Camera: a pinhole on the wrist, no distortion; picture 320 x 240 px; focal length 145.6 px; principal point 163.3 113.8 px. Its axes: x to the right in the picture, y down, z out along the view. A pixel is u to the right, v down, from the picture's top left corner.
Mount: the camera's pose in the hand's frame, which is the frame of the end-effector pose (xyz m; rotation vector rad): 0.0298 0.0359 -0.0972 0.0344 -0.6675 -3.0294
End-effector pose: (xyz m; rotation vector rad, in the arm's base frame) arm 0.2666 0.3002 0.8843 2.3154 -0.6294 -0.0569
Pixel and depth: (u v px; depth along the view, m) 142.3 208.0 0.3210
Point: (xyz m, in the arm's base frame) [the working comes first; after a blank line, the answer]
In the camera's frame: -0.0463 0.2077 0.3210

0.2766 0.0958 0.6763
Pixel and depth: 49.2 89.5 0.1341
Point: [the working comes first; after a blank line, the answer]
In the camera's frame: -0.1051 -0.0224 0.1341

0.3278 0.1582 0.9676
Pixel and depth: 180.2 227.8 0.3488
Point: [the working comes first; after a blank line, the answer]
In the camera's frame: 0.0405 0.2731 0.3488

0.2122 0.1334 0.5926
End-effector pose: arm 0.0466 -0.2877 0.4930 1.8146 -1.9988 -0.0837
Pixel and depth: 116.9 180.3 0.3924
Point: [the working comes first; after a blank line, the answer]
In the camera's frame: -0.1251 0.1792 0.3924

-0.1200 -0.5062 0.2454
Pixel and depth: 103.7 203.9 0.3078
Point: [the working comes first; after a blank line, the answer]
In the camera's frame: -0.1260 0.1905 0.3078

-0.0519 -0.4988 0.2963
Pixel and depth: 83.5 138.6 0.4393
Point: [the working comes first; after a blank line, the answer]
In the camera's frame: -0.2408 0.0748 0.4393

-0.2364 -0.5960 0.3152
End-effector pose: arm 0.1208 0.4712 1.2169 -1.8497 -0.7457 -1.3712
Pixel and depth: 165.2 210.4 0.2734
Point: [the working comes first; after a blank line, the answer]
In the camera's frame: 0.0036 0.1814 0.2734

0.2423 0.6643 1.2000
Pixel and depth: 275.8 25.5 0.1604
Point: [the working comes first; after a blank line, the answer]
In the camera's frame: 0.1239 -0.0973 0.1604

0.2426 0.3632 1.0806
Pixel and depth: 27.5 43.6 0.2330
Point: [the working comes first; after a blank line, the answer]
In the camera's frame: -0.2173 -0.1123 0.2330

0.4163 0.3936 1.3820
